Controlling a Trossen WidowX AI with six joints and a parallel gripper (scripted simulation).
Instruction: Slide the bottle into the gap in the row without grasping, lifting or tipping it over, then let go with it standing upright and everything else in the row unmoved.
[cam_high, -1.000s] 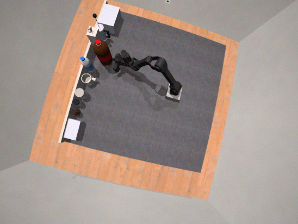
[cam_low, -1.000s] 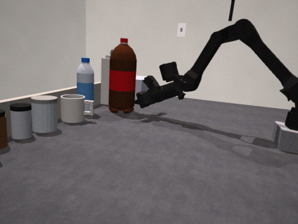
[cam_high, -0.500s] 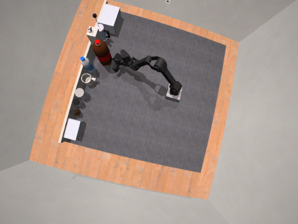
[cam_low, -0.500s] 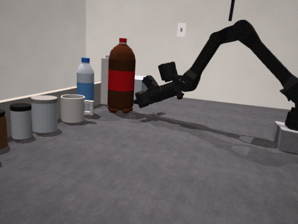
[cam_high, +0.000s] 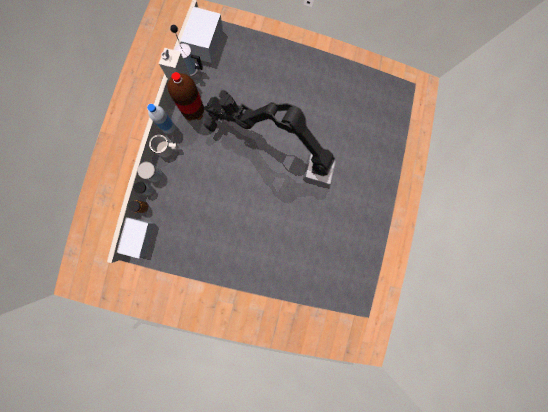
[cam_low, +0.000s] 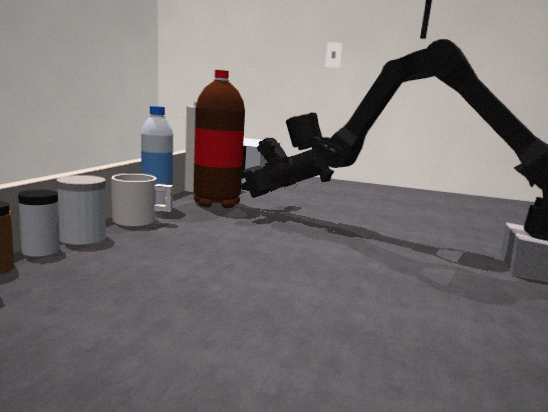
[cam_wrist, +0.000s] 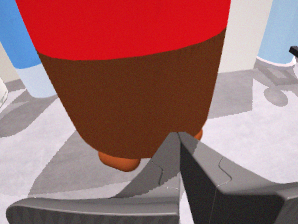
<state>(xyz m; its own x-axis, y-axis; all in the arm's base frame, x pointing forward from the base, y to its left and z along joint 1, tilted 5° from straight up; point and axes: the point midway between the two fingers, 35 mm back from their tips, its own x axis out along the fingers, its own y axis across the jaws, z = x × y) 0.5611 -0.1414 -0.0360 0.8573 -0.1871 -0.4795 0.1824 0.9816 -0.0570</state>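
My gripper is now 9 cm below the brown cola bottle, 9 cm short of it and 1 cm to the right of it. Also, from my hand: white microwave-like box (36 cm to the right, 14 cm ahead); then blue-capped water bottle (18 cm ahead, 12 cm to the left, 5 cm above); then blue pitcher (20 cm to the right, 15 cm ahead, 8 cm above).
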